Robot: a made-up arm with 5 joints. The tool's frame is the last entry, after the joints. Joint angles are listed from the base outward.
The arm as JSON. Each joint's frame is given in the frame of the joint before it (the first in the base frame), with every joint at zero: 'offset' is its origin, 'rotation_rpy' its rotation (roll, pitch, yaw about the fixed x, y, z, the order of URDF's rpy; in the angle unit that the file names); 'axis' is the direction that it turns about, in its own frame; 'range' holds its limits. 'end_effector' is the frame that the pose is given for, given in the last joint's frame.
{
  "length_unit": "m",
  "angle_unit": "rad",
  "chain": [
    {
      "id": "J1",
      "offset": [
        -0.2,
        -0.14,
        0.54
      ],
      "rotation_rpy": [
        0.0,
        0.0,
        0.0
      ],
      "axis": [
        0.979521,
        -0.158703,
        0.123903
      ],
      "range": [
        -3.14,
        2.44
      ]
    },
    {
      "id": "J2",
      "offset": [
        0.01,
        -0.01,
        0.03
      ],
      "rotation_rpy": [
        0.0,
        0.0,
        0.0
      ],
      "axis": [
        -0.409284,
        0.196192,
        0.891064
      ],
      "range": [
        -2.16,
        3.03
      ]
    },
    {
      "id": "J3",
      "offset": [
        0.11,
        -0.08,
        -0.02
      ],
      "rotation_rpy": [
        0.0,
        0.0,
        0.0
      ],
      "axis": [
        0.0,
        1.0,
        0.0
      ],
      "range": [
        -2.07,
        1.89
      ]
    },
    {
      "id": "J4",
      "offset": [
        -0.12,
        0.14,
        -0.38
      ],
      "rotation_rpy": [
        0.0,
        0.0,
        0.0
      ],
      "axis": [
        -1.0,
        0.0,
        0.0
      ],
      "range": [
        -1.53,
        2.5
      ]
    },
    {
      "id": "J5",
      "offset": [
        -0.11,
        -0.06,
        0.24
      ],
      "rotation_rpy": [
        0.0,
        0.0,
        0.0
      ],
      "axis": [
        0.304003,
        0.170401,
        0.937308
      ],
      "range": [
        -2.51,
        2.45
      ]
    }
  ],
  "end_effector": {
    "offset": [
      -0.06,
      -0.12,
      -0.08
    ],
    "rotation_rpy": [
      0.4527,
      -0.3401,
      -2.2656
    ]
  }
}
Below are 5 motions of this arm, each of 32 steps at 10 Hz.
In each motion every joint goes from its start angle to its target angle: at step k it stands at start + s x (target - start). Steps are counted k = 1, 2, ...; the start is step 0. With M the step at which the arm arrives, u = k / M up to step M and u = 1 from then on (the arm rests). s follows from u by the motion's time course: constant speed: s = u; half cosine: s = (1 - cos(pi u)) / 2; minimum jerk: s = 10 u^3 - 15 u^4 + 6 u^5.
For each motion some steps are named. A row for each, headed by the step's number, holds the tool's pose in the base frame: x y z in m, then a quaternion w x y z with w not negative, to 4 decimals.
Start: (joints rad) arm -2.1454 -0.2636 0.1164 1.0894 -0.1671
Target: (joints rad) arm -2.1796 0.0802 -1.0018 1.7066 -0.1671
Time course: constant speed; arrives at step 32
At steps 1, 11, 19, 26, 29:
1: -0.4039 -0.2625 0.4381 0.1542 0.5170 0.8011 -0.2592
11: -0.3918 -0.3837 0.4905 0.1253 0.3709 0.8274 -0.4027
19: -0.3529 -0.4755 0.5312 0.1112 0.2363 0.8326 -0.4885
26: -0.2981 -0.5481 0.5561 0.1068 0.1109 0.8283 -0.5387
29: -0.2694 -0.5761 0.5617 0.1074 0.0562 0.8246 -0.5526

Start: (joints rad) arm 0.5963 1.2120 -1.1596 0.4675 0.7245
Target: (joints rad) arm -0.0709 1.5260 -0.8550 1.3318 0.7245
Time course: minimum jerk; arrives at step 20
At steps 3, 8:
3: -0.0424 0.0030 0.2976 0.6286 0.5700 -0.4712 -0.2407
8: -0.1152 -0.0685 0.2637 0.6680 0.4258 -0.5775 -0.1972

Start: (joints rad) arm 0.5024 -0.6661 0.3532 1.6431 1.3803
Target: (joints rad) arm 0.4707 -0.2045 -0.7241 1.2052 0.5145
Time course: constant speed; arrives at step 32
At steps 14, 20, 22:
14: -0.1531 0.1264 0.4773 0.6374 -0.2980 -0.2698 -0.6573
20: -0.1428 0.1163 0.4448 0.5243 -0.2505 -0.3786 -0.7204
22: -0.1390 0.1128 0.4340 0.4838 -0.2300 -0.4112 -0.7376

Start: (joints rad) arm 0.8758 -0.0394 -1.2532 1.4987 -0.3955
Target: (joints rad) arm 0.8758 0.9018 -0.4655 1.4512 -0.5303
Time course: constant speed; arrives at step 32
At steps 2, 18, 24, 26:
2: -0.0126 0.2839 0.4847 0.3876 0.0352 0.4593 0.7985
18: -0.2549 0.2345 0.3447 0.1806 -0.1656 0.5796 0.7772
24: -0.3197 0.1670 0.2909 0.1052 -0.2347 0.6236 0.7382
26: -0.3369 0.1399 0.2746 0.0810 -0.2566 0.6379 0.7216

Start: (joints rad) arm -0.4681 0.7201 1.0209 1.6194 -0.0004
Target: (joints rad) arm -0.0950 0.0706 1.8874 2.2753 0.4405
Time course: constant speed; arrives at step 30
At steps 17, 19, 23, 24, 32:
17: -0.4183 0.1489 0.7194 0.6400 -0.5721 -0.3672 0.3582
19: -0.4062 0.1588 0.7364 0.6563 -0.5643 -0.3417 0.3662
23: -0.3798 0.1724 0.7751 0.6892 -0.5405 -0.2930 0.3834
24: -0.3727 0.1744 0.7857 0.6974 -0.5329 -0.2814 0.3880
32: -0.3270 0.1731 0.8552 0.7439 -0.4737 -0.2194 0.4173

